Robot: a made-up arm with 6 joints.
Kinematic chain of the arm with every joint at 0, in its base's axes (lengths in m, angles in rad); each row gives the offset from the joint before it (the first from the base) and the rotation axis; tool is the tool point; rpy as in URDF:
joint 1: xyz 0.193 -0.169 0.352 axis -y
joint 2: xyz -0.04 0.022 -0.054 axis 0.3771 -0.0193 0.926
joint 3: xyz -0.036 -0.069 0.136 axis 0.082 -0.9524 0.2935
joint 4: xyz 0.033 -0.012 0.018 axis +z
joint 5: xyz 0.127 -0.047 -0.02 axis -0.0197 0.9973 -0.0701
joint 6: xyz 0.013 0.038 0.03 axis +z
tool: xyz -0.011 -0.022 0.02 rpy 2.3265 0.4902 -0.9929
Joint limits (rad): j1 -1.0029..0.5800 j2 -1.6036..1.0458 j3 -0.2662..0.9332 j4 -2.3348..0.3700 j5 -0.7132..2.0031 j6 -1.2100..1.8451
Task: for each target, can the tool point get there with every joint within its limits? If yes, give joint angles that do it. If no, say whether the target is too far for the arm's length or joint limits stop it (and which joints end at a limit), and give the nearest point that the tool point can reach.
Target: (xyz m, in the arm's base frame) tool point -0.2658 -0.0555 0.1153
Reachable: no: too far | nearest point -0.0791 -0.0985 0.2835 | short by 0.255 m
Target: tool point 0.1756 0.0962 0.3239
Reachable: no: joint limits stop it (at a limit: joint 1, joint 2, joint 3, joint 4, joint 5) | nearest point 0.0231 0.0514 0.3160 | short by 0.159 m
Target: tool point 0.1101 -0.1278 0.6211
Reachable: yes | joints -0.8122 -1.3032 0.0548 -1.6648 1.7687 0.4713
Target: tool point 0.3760 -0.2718 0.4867
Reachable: yes | joints -0.1007 0.6373 0.6513 -0.5156 1.2318 0.2750
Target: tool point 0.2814 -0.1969 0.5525
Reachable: yes | joints -0.8669 -1.2203 0.1433 -0.6523 -0.0959 -0.8339
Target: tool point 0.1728 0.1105 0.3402
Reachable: no: joint limits stop it (at a limit: joint 1, joint 2, joint 3, joint 4, joint 5) | nearest point 0.0224 0.0529 0.3184 | short by 0.163 m
